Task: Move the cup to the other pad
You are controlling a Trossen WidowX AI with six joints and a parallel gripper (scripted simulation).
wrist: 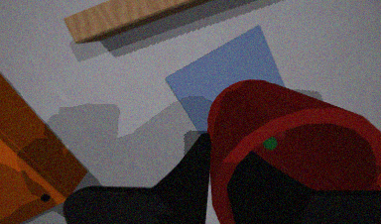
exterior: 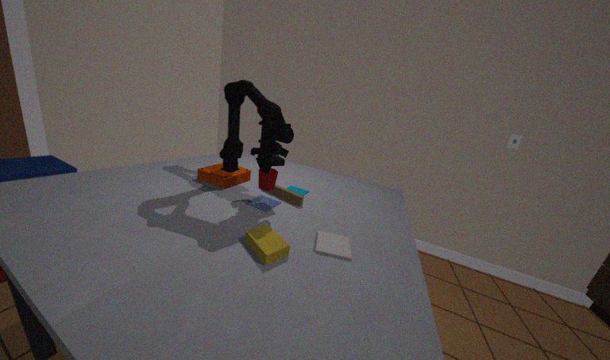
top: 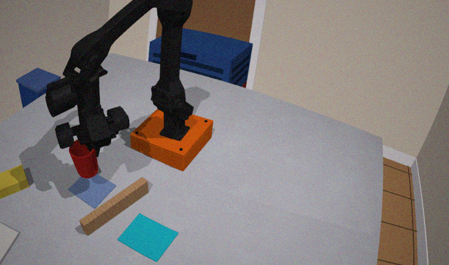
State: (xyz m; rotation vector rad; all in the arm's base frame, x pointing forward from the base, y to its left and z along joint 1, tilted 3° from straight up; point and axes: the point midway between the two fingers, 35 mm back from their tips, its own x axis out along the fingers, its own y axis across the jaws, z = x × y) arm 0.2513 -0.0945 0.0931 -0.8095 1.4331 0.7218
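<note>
Right now the green marble is 3 cm ahead of my gripper tip, 4 cm to the right of it and 2 cm below it. The rest, counted from my gripper tip: wooden bar 5 cm ahead, 8 cm to the left, 9 cm below; blue-grey pad 2 cm ahead, 2 cm to the right, 11 cm below; red cup 2 cm ahead, 2 cm to the right.
</note>
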